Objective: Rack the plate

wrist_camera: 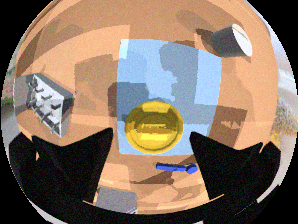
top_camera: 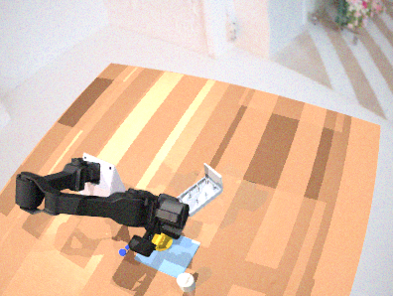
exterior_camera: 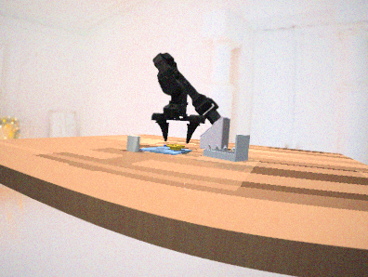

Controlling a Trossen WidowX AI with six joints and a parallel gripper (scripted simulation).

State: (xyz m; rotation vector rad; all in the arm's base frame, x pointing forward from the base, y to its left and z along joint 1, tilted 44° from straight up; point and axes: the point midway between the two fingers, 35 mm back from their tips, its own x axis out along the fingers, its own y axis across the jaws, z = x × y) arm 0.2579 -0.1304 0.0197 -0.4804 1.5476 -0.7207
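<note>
My gripper tip is 1 cm above the yellow plate. Round my gripper tip: light blue mat: 2 cm ahead, 3 cm to the right, 3 cm below; white cup: 12 cm ahead, 11 cm to the right, 1 cm below; blue spoon: 10 cm behind, 5 cm to the right, 3 cm below.
</note>
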